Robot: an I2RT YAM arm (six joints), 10 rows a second.
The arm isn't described. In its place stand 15 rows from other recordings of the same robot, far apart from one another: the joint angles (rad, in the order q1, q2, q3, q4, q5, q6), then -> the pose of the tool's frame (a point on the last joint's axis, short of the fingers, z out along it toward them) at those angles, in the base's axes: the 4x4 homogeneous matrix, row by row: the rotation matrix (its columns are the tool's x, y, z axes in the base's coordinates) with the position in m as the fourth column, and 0 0 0 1 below.
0.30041, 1.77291, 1.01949, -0.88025, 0.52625, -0.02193 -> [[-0.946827 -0.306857 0.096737 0.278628], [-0.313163 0.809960 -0.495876 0.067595], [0.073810 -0.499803 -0.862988 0.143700], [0 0 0 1]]
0.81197, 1.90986, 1.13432, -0.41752, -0.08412, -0.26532 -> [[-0.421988 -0.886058 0.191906 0.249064], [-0.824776 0.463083 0.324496 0.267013], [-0.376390 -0.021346 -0.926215 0.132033], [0 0 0 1]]
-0.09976, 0.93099, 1.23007, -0.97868, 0.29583, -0.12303 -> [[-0.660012 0.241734 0.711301 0.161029], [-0.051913 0.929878 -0.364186 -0.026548], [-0.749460 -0.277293 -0.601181 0.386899], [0 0 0 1]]
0.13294, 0.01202, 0.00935, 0.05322, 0.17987, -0.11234 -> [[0.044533 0.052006 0.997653 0.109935], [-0.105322 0.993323 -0.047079 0.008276], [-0.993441 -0.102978 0.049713 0.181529], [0 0 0 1]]
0.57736, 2.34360, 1.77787, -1.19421, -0.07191, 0.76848 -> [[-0.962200 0.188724 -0.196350 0.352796], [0.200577 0.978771 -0.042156 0.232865], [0.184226 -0.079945 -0.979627 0.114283], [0 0 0 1]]
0.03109, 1.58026, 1.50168, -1.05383, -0.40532, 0.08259 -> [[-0.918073 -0.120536 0.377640 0.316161], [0.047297 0.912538 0.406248 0.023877], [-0.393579 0.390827 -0.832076 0.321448], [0 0 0 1]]
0.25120, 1.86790, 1.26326, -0.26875, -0.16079, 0.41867 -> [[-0.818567 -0.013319 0.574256 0.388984], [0.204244 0.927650 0.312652 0.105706], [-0.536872 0.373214 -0.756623 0.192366], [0 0 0 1]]
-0.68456, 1.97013, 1.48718, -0.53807, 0.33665, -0.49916 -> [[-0.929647 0.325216 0.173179 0.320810], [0.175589 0.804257 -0.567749 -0.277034], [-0.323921 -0.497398 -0.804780 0.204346], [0 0 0 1]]
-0.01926, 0.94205, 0.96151, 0.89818, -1.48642, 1.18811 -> [[-0.263624 -0.962053 0.070395 0.155965], [0.083273 0.050007 0.995271 0.032476], [-0.961024 0.268239 0.066930 0.452922], [0 0 0 1]]
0.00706, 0.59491, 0.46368, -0.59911, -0.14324, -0.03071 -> [[-0.663312 -0.133757 0.736292 0.133434], [-0.035075 0.988372 0.147953 0.006024], [-0.747520 0.072314 -0.660291 0.216008], [0 0 0 1]]
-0.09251, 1.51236, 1.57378, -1.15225, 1.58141, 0.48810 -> [[-0.564941 0.819380 -0.097253 0.274948], [0.047414 -0.085432 -0.995215 -0.061259], [-0.823768 -0.566849 0.009414 0.386673], [0 0 0 1]]
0.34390, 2.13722, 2.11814, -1.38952, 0.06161, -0.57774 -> [[-0.599625 -0.781469 0.172502 0.401282], [-0.793742 0.608243 -0.003622 0.141384], [-0.102092 -0.139094 -0.985003 0.283491], [0 0 0 1]]
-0.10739, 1.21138, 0.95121, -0.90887, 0.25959, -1.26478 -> [[-0.469615 -0.811288 0.348244 0.219467], [-0.876306 0.380316 -0.295714 -0.032850], [0.107466 -0.444040 -0.889539 0.255813], [0 0 0 1]]
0.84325, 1.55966, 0.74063, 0.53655, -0.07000, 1.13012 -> [[-0.793281 -0.169164 0.584884 0.219850], [0.465867 0.449858 0.761969 0.250626], [-0.392013 0.876933 -0.278056 0.208967], [0 0 0 1]]
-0.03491, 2.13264, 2.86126, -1.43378, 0.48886, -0.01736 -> [[-0.654402 0.376913 0.655511 0.382955], [0.007519 0.870111 -0.492799 -0.030103], [-0.756109 -0.317560 -0.572236 0.476479], [0 0 0 1]]
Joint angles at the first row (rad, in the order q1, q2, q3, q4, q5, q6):
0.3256 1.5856 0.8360 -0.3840 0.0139 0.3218
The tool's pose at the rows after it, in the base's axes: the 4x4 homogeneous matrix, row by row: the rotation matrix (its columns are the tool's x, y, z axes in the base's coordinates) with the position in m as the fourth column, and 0 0 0 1 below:
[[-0.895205 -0.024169 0.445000 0.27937], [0.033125 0.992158 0.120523 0.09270], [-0.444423 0.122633 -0.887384 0.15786], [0 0 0 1]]
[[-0.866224 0.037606 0.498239 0.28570], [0.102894 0.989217 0.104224 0.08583], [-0.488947 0.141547 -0.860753 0.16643], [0 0 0 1]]
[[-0.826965 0.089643 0.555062 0.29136], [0.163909 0.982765 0.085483 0.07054], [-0.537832 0.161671 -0.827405 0.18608], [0 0 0 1]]
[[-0.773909 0.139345 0.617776 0.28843], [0.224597 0.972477 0.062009 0.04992], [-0.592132 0.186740 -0.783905 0.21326], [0 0 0 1]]
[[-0.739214 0.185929 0.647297 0.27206], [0.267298 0.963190 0.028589 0.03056], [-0.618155 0.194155 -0.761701 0.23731], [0 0 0 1]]
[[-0.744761 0.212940 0.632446 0.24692], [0.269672 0.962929 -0.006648 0.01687], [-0.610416 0.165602 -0.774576 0.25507], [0 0 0 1]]
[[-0.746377 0.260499 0.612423 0.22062], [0.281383 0.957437 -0.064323 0.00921], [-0.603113 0.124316 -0.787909 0.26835], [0 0 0 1]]
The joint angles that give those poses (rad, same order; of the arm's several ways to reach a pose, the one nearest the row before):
0.3237 1.5833 0.8368 -0.3458 0.0273 0.3218
0.2974 1.5673 0.8463 -0.3176 0.0464 0.3603
0.2436 1.5215 0.8722 -0.3271 0.0509 0.3672
0.1772 1.4349 0.8894 -0.3569 0.0479 0.3660
0.1181 1.3235 0.8894 -0.4332 0.0479 0.3607
0.0761 1.2106 0.8890 -0.5663 0.0547 0.3321
0.0578 1.1065 0.8879 -0.6952 0.0997 0.3317

